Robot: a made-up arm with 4 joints.
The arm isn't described. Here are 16 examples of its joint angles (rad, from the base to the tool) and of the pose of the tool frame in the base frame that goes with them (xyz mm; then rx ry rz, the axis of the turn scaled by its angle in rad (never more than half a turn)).
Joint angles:
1: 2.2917 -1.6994 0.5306 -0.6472
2: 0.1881 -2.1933 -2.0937 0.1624
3: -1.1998 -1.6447 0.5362 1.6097
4: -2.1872 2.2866 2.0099 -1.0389
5: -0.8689 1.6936 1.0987 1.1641
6: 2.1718 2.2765 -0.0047 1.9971
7: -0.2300 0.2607 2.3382 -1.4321
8: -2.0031 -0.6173 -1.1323 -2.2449
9: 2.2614 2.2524 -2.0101 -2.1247
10: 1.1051 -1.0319 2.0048 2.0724
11: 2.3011 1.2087 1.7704 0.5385
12: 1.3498 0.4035 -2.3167 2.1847
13: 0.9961 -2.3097 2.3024 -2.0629
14: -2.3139 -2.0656 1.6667 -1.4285
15: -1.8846 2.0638 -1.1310 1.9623
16: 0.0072 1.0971 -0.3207 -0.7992
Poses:
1: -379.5 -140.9 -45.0 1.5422 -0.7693 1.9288
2: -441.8 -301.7 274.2 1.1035 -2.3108 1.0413
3: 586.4 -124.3 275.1 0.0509 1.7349 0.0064
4: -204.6 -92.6 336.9 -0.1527 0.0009 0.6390
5: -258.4 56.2 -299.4 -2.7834 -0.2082 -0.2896
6: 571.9 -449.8 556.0 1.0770 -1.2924 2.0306
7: -77.8 166.1 127.4 0.3656 -1.6355 -1.5935
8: 374.9 509.7 382.4 -2.0553 -0.8352 1.3655
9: 528.7 -256.9 103.7 0.9010 -0.4018 -0.5039
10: -2.8 35.0 367.8 -0.4641 0.9981 -0.3252
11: 86.0 200.4 445.8 -1.4151 1.4322 2.2353
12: 8.0 223.7 -297.1 1.7046 1.6103 -0.5388
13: -65.2 -79.2 206.7 -2.0800 -0.6055 1.8280
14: 72.7 -136.2 42.8 1.0224 0.0399 2.4079
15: -496.0 -255.1 803.9 0.0432 0.7584 -2.5579
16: -95.2 350.0 -392.7 -0.2960 0.2543 0.1866
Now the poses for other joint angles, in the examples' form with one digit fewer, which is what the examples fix.
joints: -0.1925 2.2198 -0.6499 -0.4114
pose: -303 -307 -382 -1.734 0.860 0.359
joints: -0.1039 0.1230 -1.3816 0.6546
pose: -411 571 234 -0.574 -0.287 1.390
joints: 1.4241 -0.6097 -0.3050 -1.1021
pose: -341 491 153 1.126 -0.950 1.440
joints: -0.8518 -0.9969 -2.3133 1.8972
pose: -198 76 666 -0.251 -1.506 0.390
